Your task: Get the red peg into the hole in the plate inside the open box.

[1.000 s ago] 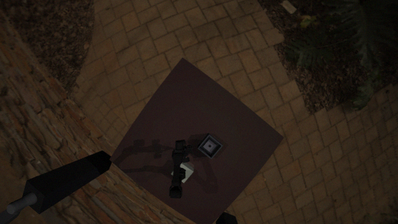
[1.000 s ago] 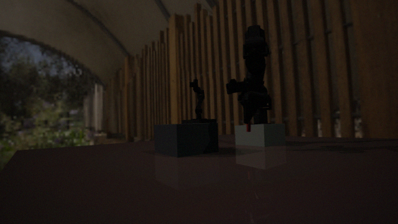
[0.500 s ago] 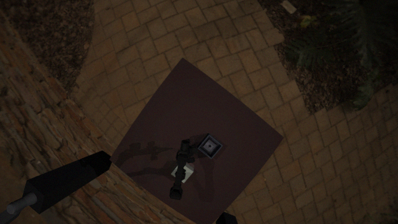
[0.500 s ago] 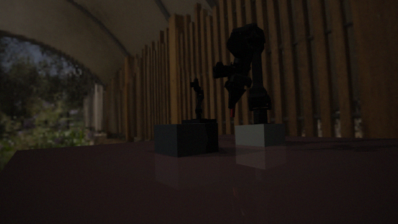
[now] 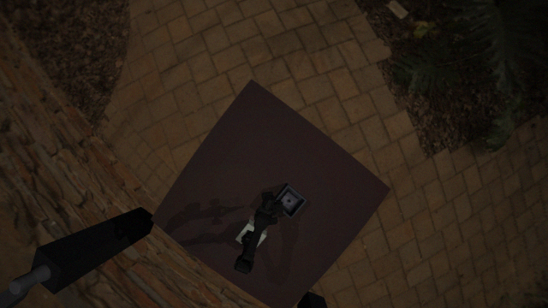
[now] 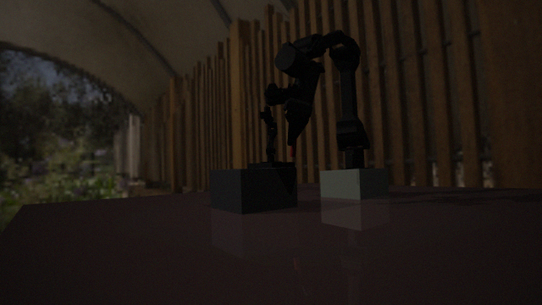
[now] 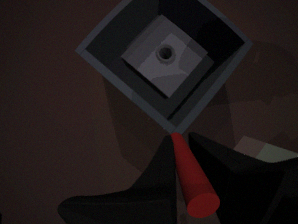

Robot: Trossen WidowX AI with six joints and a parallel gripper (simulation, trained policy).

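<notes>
My gripper tip is 10 mm to the right of the red peg, 10 mm below it and 10 mm past it. Round my gripper tip: dark box 130 mm below, 90 mm to the right, 50 mm ahead; grey plate 110 mm below, 90 mm to the right, 50 mm ahead.
</notes>
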